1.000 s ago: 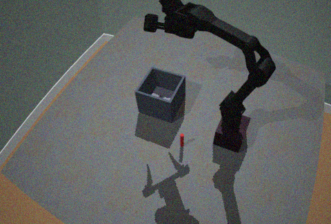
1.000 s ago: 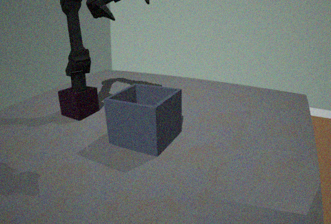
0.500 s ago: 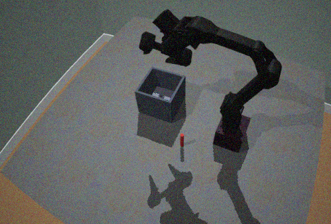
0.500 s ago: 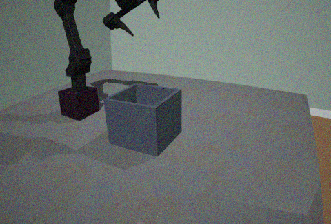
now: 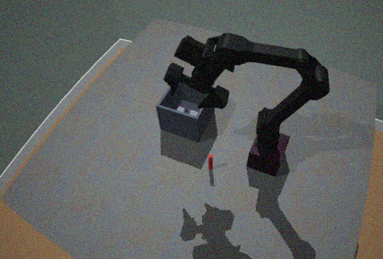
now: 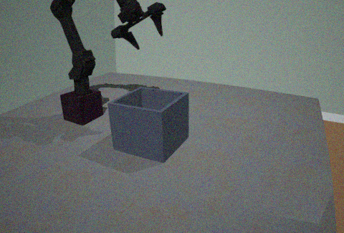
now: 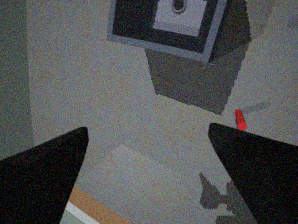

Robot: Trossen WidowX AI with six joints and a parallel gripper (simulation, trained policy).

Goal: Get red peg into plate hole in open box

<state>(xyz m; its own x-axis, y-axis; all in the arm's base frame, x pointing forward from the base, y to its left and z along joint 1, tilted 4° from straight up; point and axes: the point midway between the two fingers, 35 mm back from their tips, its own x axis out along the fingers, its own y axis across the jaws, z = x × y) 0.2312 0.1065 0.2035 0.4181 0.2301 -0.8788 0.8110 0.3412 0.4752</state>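
The red peg is 100 mm behind my gripper tip, 20 mm to the left of it and 230 mm below it. The rest, counted from my gripper tip: plate 90 mm ahead, 110 mm to the right, 220 mm below.
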